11 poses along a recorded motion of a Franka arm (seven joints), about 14 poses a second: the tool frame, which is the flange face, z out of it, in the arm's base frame.
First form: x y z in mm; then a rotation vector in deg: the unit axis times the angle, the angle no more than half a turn.
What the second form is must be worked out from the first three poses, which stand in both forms.
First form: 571 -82 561 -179.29 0.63 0.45
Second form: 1.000 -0.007 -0.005 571; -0.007 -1.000 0.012 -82; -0.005 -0.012 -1.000 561; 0 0 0 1
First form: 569 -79 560 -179.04 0.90 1.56
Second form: 1.000 -0.010 -0.017 569; -0.010 -1.000 0.017 -79; -0.018 -0.017 -1.000 560; 0 0 0 1
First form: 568 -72 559 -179.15 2.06 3.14
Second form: 0.999 -0.023 -0.035 568; -0.023 -1.000 0.015 -72; -0.035 -0.014 -0.999 559; 0 0 0 1
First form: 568 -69 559 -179.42 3.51 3.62
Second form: 0.998 -0.039 -0.040 568; -0.039 -0.999 0.010 -69; -0.040 -0.008 -0.999 559; 0 0 0 1
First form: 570 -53 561 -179.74 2.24 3.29
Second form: 0.999 -0.025 -0.037 570; -0.025 -1.000 0.004 -53; -0.037 -0.003 -0.999 561; 0 0 0 1
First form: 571 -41 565 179.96 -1.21 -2.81
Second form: 0.999 -0.013 -0.031 571; -0.013 -1.000 0.000 -41; -0.031 0.000 -1.000 565; 0 0 0 1
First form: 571 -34 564 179.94 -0.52 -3.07
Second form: 0.999 -0.006 -0.034 571; -0.006 -1.000 0.000 -34; -0.034 0.001 -0.999 564; 0 0 0 1
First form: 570 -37 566 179.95 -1.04 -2.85
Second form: 0.999 -0.012 -0.032 570; -0.012 -1.000 0.000 -37; -0.032 0.001 -0.999 566; 0 0 0 1
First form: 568 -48 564 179.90 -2.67 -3.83
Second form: 0.999 -0.030 -0.043 568; -0.030 -1.000 0.000 -48; -0.043 0.001 -0.999 564; 0 0 0 1
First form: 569 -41 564 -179.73 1.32 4.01
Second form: 0.999 -0.015 -0.045 569; -0.015 -1.000 0.004 -41; -0.045 -0.004 -0.999 564; 0 0 0 1
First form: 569 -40 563 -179.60 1.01 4.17
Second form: 0.999 -0.011 -0.046 569; -0.011 -1.000 0.006 -40; -0.046 -0.006 -0.999 563; 0 0 0 1
